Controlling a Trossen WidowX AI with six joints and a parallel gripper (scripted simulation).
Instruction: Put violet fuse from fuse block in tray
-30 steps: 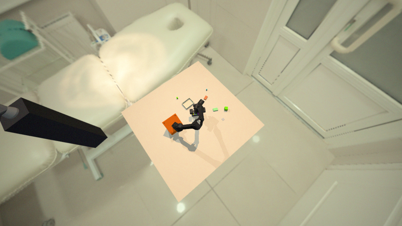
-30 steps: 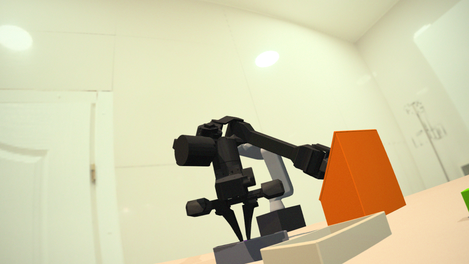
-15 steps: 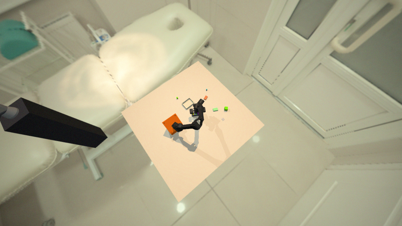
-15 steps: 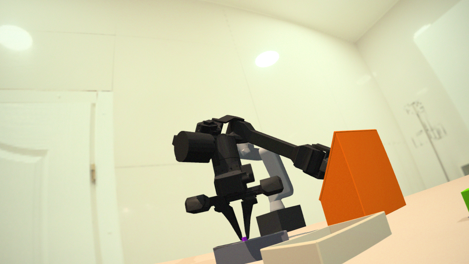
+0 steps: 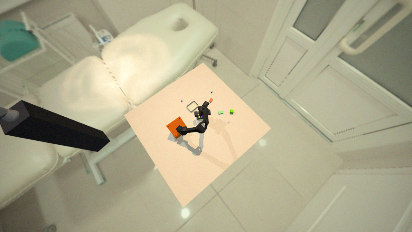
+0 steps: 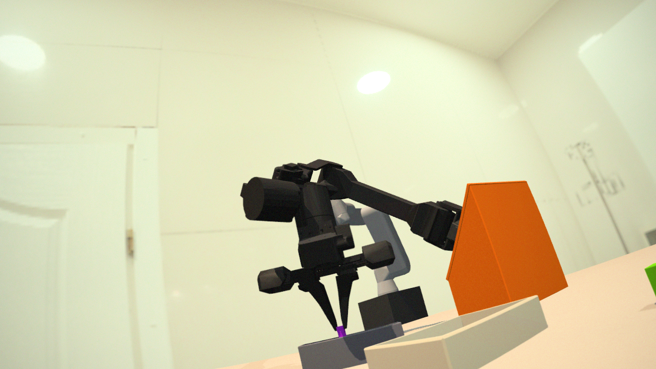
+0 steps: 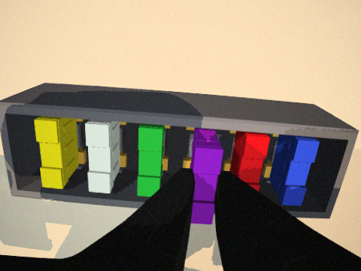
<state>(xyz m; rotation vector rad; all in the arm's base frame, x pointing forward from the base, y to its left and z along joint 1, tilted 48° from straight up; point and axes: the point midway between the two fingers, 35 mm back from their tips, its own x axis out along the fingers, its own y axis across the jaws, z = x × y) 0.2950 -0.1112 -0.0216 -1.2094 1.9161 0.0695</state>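
Now: gripper tip 2 cm short of the pale tray, 20 cm to the right of it and 5 cm above it. Also, from my gripper tip: green cube 29 cm ahead, 21 cm to the right, 3 cm below; orange block 24 cm ahead, 9 cm to the left, 4 cm below; flat green piece 20 cm ahead, 12 cm to the right, 4 cm below.
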